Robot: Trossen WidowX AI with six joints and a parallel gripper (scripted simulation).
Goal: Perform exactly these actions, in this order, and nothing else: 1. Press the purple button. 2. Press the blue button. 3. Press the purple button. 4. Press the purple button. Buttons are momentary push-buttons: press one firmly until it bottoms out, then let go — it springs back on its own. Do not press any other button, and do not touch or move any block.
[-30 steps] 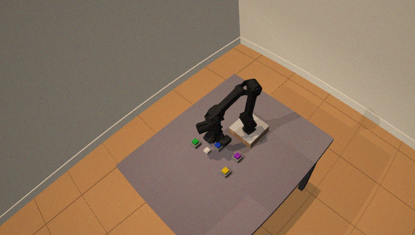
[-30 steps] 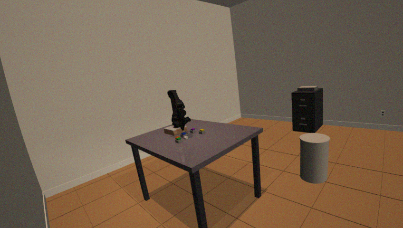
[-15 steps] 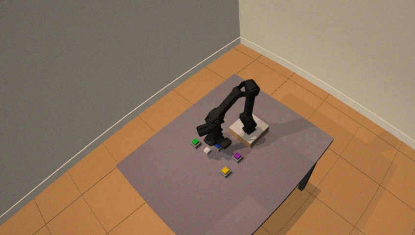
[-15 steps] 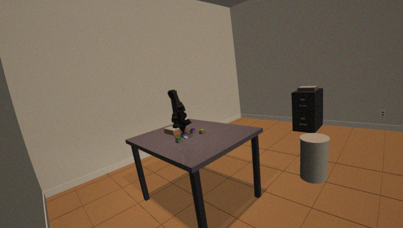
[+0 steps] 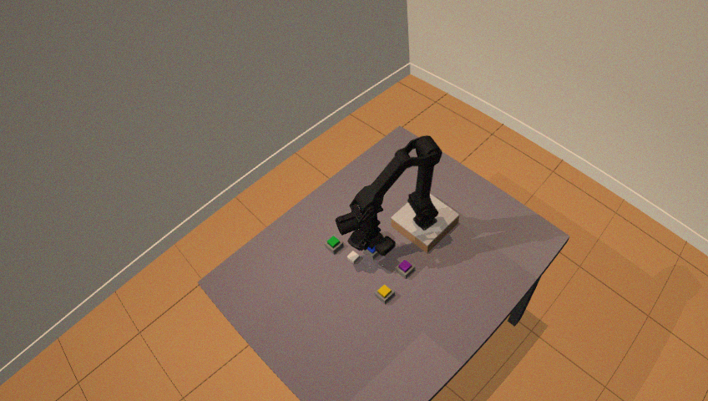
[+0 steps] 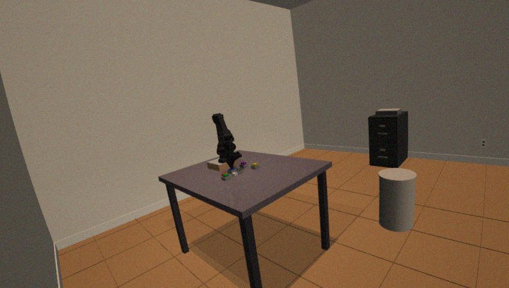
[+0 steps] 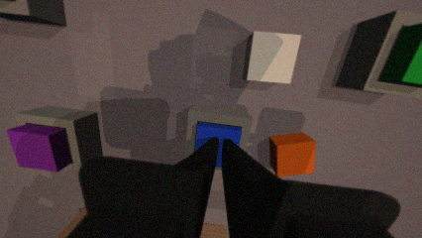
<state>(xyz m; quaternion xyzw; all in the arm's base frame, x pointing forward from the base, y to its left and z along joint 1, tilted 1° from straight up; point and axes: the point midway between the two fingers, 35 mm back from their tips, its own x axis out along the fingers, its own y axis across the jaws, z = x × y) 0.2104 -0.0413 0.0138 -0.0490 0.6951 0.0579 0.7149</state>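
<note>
My gripper tip is 1 cm above the blue button. Also, from my gripper tip: green button (10 cm to the right, 9 cm ahead); then orange block (7 cm to the right, 2 cm below); then white block (7 cm ahead, 2 cm to the right, 2 cm below).
</note>
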